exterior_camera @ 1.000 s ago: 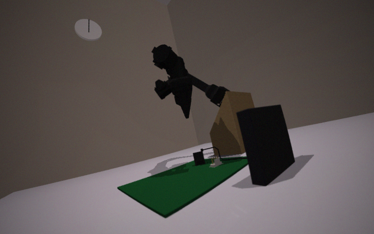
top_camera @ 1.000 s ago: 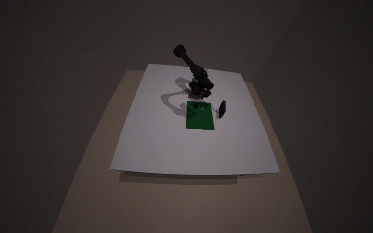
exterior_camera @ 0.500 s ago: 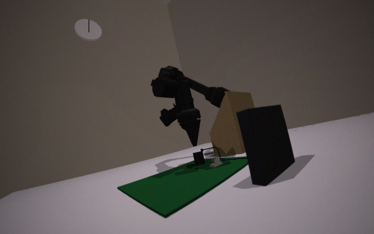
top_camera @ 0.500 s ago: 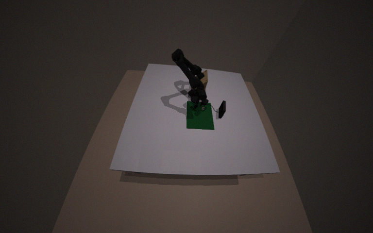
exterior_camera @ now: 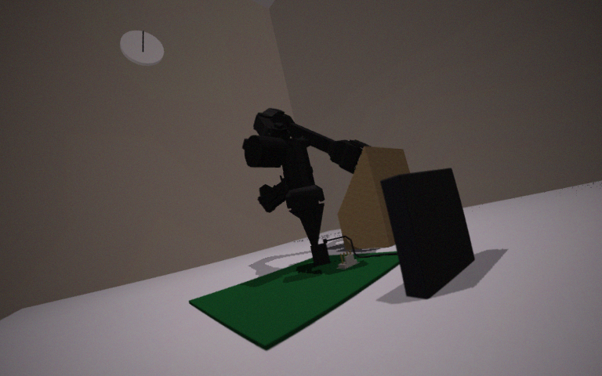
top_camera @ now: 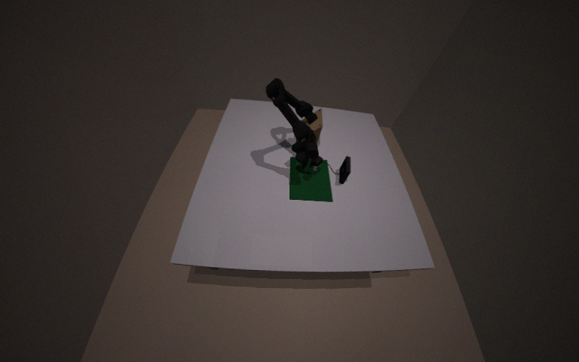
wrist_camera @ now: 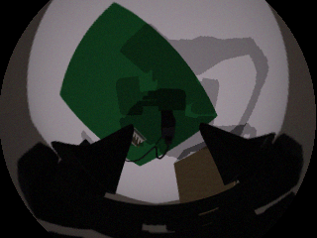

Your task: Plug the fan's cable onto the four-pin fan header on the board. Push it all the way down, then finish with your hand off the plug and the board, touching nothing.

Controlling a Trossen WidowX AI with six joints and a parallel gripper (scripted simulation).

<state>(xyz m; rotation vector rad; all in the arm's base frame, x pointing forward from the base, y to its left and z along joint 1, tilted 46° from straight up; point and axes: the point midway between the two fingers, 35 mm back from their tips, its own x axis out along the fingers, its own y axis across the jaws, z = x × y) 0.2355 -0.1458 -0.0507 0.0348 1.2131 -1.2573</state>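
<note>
Now: the plug 2 cm below my gripper tip and 1 cm behind it. Round my gripper tip: fan 23 cm to the left, 6 cm ahead, 1 cm above; green board 8 cm ahead, 6 cm below, 3 cm to the left.
</note>
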